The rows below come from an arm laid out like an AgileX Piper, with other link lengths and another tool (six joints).
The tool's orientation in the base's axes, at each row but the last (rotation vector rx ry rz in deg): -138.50 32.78 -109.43; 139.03 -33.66 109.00; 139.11 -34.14 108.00; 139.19 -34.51 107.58; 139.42 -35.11 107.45; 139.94 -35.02 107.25; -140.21 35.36 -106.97; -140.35 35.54 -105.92; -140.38 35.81 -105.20; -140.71 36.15 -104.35; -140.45 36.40 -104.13
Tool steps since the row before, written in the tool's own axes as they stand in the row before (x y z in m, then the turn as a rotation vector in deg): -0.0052 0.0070 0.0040 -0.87 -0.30 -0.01; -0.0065 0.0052 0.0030 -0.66 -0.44 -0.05; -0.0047 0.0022 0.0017 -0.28 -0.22 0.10; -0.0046 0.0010 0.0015 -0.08 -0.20 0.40; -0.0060 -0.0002 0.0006 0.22 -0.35 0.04; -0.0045 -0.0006 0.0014 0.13 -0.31 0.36; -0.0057 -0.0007 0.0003 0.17 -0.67 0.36; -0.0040 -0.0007 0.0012 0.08 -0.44 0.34; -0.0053 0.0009 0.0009 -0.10 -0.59 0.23; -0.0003 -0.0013 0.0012 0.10 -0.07 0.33; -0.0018 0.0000 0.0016 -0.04 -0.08 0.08
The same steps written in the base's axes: 0.0008 -0.0059 -0.0075 -0.09 0.53 -0.75; 0.0000 -0.0037 -0.0081 -0.05 0.61 -0.51; 0.0000 -0.0011 -0.0054 0.10 0.26 -0.24; 0.0001 0.0001 -0.0049 0.42 0.11 -0.14; -0.0006 0.0018 -0.0057 0.19 0.25 0.27; 0.0005 0.0016 -0.0044 0.46 0.16 0.09; -0.0007 0.0023 -0.0052 0.57 0.48 0.21; 0.0004 0.0016 -0.0039 0.47 0.30 0.08; -0.0007 0.0007 -0.0054 0.37 0.52 -0.02; 0.0014 0.0010 -0.0003 0.35 -0.04 0.00; 0.0010 0.0003 -0.0022 0.09 0.07 -0.04
